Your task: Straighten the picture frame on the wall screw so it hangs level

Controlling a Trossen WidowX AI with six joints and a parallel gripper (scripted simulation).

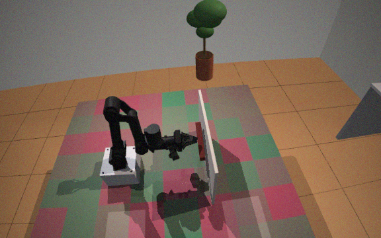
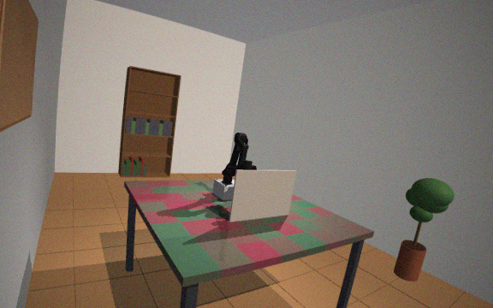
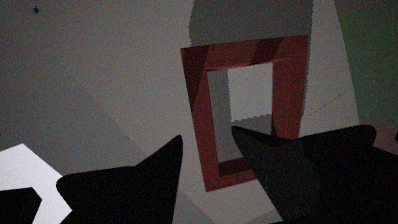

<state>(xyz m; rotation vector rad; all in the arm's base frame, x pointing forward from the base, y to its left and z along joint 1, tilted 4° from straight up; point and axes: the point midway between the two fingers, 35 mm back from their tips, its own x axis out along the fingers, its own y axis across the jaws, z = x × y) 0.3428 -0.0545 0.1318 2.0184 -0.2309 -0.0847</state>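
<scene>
Now: the picture frame 3 cm ahead of my gripper tip, 1 cm to the left of it and 5 cm below it. Also, from my gripper tip: wall panel 3 cm ahead, 6 cm below.
</scene>
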